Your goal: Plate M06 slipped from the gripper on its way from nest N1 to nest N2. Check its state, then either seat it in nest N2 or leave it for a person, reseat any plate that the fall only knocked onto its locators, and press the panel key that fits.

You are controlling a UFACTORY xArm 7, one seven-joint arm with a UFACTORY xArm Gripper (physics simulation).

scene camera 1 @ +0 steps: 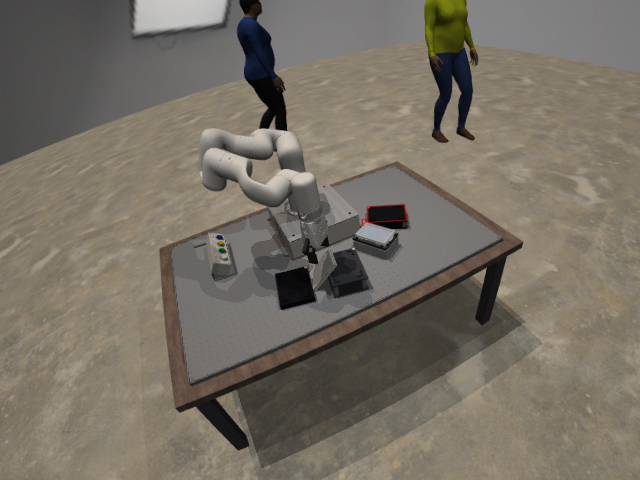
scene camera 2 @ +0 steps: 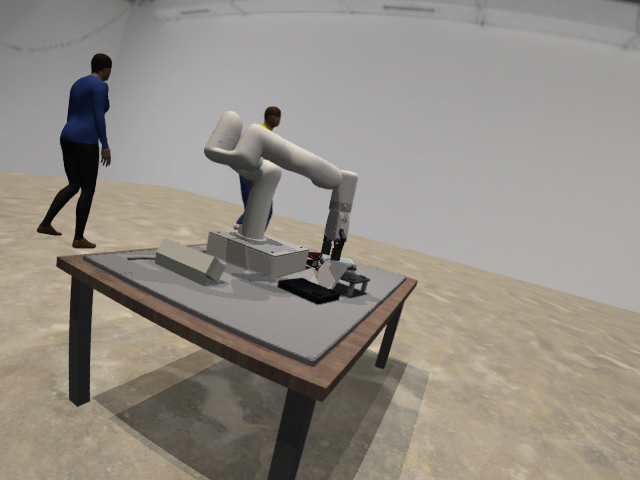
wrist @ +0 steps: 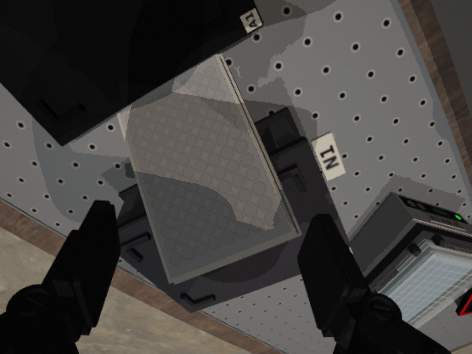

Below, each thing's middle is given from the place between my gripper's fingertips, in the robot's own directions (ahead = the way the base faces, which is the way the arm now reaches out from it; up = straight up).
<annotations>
I see my gripper 10 mm short of the grey well plate point(wrist: 212, 196) and 60 mm above it.
</annotations>
